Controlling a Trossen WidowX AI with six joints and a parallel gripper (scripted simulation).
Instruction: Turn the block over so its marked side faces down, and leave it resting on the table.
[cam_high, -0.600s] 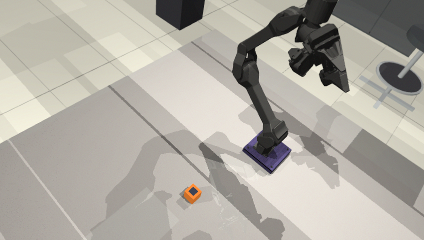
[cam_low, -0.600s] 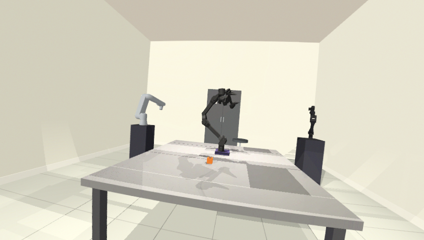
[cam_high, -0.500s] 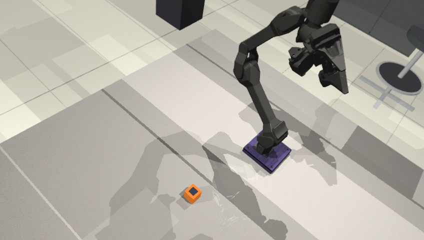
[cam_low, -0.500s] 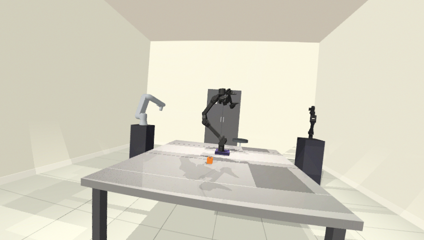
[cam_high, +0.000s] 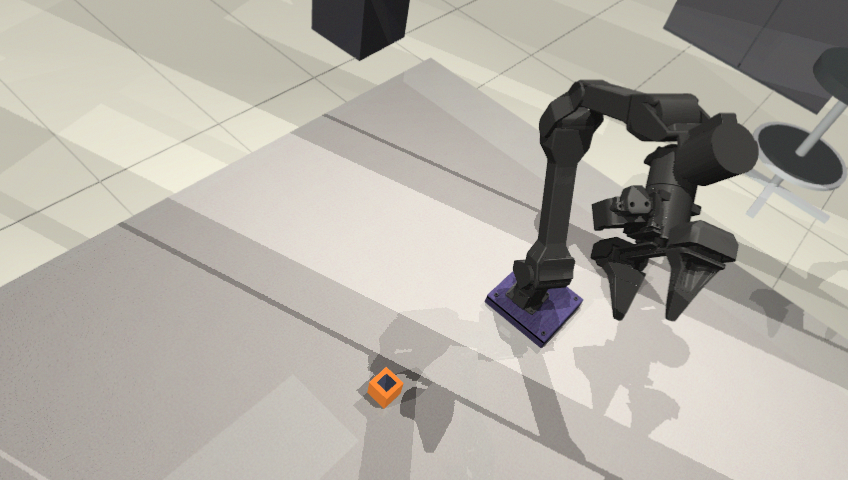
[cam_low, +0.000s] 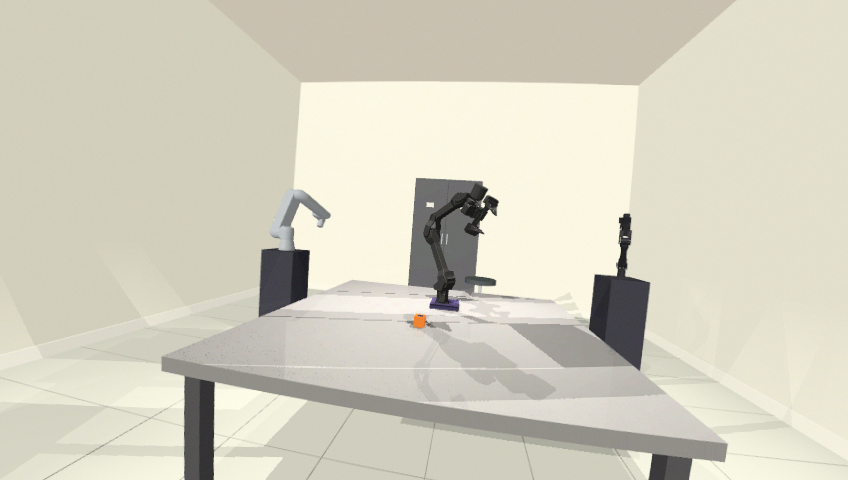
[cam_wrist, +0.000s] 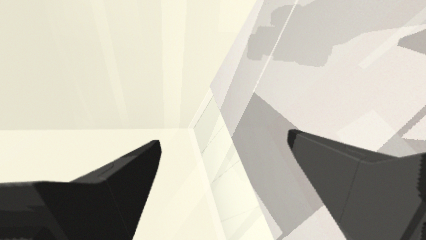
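Right now the orange block is 380 mm below my gripper tip, 250 mm to the right of it and 100 mm ahead of it.
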